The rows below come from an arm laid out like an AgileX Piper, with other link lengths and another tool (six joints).
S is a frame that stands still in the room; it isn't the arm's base.
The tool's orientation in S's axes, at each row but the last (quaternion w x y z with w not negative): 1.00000 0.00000 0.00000 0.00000; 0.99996 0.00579 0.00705 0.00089; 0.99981 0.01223 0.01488 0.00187; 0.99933 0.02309 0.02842 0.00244; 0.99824 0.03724 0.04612 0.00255; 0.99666 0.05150 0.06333 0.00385
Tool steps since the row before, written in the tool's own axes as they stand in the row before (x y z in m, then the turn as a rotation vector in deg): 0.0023 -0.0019 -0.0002 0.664 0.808 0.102; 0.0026 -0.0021 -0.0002 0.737 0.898 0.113; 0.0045 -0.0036 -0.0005 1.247 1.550 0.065; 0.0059 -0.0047 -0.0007 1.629 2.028 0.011; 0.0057 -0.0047 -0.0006 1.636 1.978 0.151; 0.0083 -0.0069 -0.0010 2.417 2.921 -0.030
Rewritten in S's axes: 0.0023 -0.0019 -0.0002 0.664 0.808 0.102; 0.0026 -0.0021 -0.0003 0.737 0.898 0.113; 0.0045 -0.0036 -0.0007 1.243 1.553 0.066; 0.0059 -0.0046 -0.0013 1.620 2.035 0.012; 0.0056 -0.0046 -0.0015 1.640 1.975 0.147; 0.0081 -0.0066 -0.0027 2.390 2.943 -0.032
